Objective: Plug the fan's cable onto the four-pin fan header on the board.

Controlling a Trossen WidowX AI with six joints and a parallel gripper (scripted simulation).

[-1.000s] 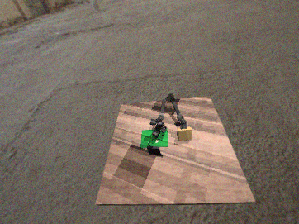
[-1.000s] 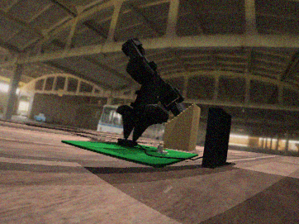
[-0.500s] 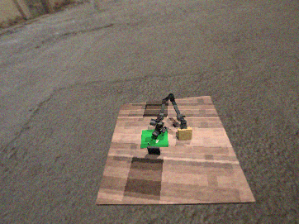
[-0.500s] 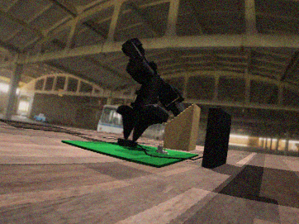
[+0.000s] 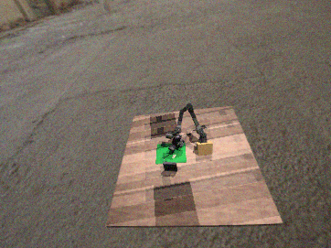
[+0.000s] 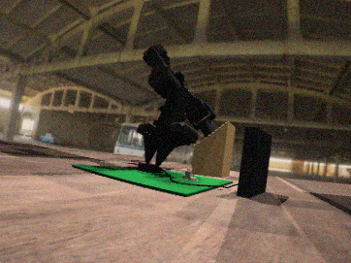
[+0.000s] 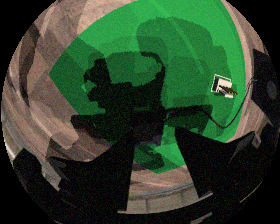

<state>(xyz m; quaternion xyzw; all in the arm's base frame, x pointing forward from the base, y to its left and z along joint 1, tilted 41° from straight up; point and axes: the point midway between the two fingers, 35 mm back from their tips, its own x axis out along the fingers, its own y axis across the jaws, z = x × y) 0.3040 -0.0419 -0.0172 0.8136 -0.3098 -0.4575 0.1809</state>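
My gripper tip is 10 mm to the left of the black plug and 10 mm above it. Also, from my gripper tip: green board 30 mm ahead, 60 mm to the left, 40 mm below; black fan 240 mm to the left, 40 mm above.
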